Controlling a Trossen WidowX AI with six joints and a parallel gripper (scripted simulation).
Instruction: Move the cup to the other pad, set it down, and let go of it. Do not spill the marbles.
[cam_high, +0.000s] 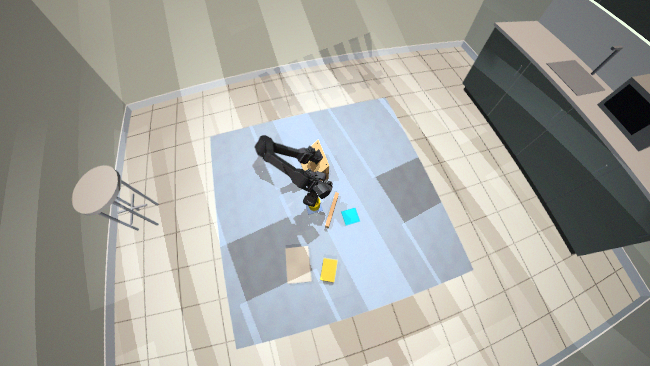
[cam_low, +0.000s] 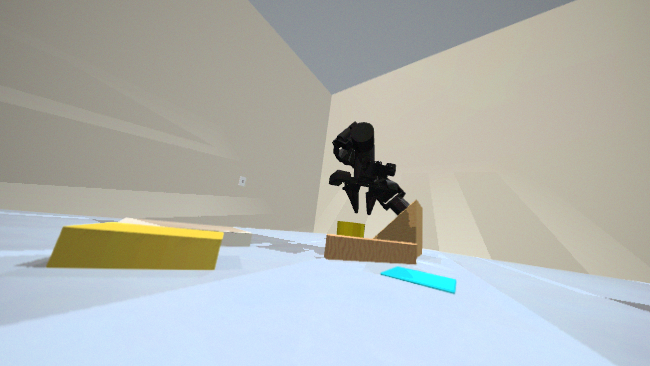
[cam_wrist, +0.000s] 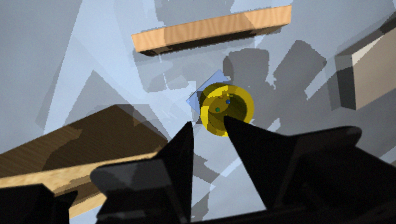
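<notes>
Now: gripper tip 60 mm above the yellow cup, 20 mm to the left of it and 10 mm short of it. Round my gripper tip: cyan pad: 150 mm ahead, 140 mm to the left, 110 mm below; then blue pad: 110 mm below, 30 mm to the right, 20 mm ahead; then wooden bar: 90 mm below, 90 mm ahead, 60 mm to the left.
</notes>
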